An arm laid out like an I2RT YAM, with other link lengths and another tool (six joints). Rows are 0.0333 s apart.
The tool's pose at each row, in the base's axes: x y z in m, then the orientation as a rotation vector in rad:
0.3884, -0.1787, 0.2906, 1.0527, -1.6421, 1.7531
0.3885, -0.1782, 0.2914, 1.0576, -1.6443, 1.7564
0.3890, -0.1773, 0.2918, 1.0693, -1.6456, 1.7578
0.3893, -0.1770, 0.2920, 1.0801, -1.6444, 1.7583
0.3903, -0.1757, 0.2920, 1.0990, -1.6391, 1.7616
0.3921, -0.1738, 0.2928, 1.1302, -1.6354, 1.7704
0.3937, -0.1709, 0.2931, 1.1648, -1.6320, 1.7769
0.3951, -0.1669, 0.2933, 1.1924, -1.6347, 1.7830
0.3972, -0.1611, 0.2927, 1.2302, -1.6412, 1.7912
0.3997, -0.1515, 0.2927, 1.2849, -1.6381, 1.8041
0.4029, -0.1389, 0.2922, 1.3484, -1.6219, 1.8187
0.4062, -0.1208, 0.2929, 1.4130, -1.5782, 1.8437
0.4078, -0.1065, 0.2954, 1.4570, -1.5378, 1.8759
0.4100, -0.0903, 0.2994, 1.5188, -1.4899, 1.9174
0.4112, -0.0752, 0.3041, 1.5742, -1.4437, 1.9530
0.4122, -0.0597, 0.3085, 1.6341, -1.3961, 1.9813
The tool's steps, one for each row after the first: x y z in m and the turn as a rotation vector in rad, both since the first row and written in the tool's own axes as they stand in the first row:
0.0005, -0.0006, -0.0005, 0.0032, -0.0046, 0.0021
0.0004, -0.0014, -0.0013, 0.0075, -0.0133, 0.0010
0.0004, -0.0018, -0.0015, 0.0116, -0.0201, -0.0019
-0.0004, -0.0027, -0.0026, 0.0213, -0.0305, -0.0075
-0.0010, -0.0049, -0.0042, 0.0382, -0.0504, -0.0115
-0.0021, -0.0068, -0.0067, 0.0546, -0.0728, -0.0170
-0.0032, -0.0085, -0.0104, 0.0668, -0.0934, -0.0173
-0.0057, -0.0107, -0.0157, 0.0827, -0.1230, -0.0156
-0.0085, -0.0140, -0.0246, 0.1098, -0.1599, -0.0198
-0.0124, -0.0180, -0.0363, 0.1446, -0.1970, -0.0314
-0.0162, -0.0235, -0.0535, 0.1942, -0.2233, -0.0528
-0.0171, -0.0281, -0.0673, 0.2406, -0.2378, -0.0641
-0.0173, -0.0344, -0.0829, 0.3010, -0.2630, -0.0749
-0.0163, -0.0402, -0.0976, 0.3553, -0.2851, -0.0857
-0.0154, -0.0457, -0.1128, 0.4072, -0.3105, -0.1004

